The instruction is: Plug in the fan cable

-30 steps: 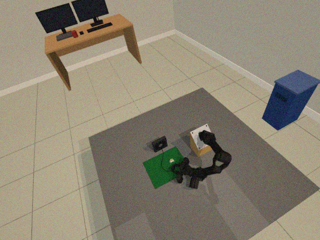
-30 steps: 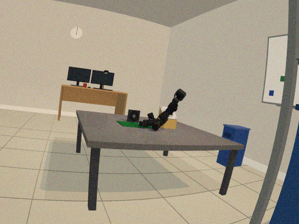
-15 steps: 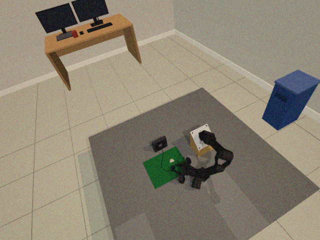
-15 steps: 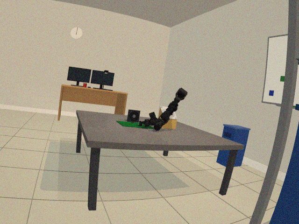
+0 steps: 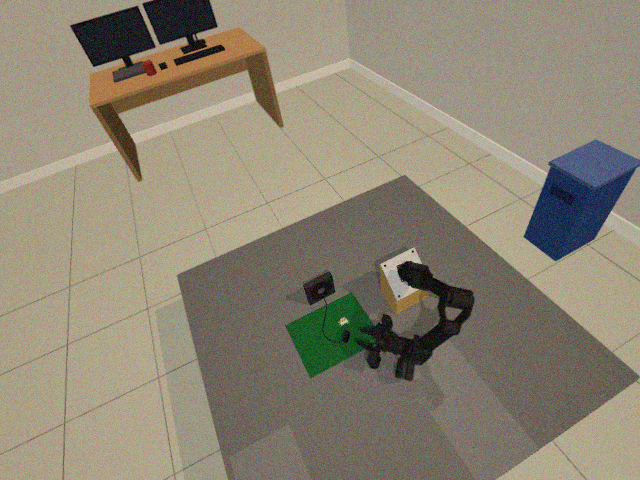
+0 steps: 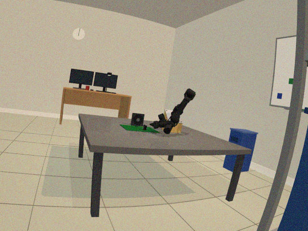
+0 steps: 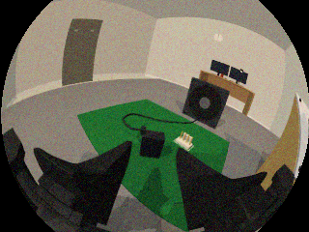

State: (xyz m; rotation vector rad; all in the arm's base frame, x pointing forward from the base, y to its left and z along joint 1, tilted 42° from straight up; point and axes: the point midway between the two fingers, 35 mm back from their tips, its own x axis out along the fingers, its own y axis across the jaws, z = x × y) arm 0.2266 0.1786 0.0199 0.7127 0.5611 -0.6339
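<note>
Now: gripper tip 40 mm short of the dark fan plug, 40 mm to the left of it and 40 mm above it. Also, from my gripper tip: black fan (50 mm ahead, 260 mm to the right, 10 mm below); green board (70 mm ahead, 90 mm to the right, 80 mm below); white four-pin fan header (20 mm ahead, 110 mm to the right, 70 mm below).
</note>
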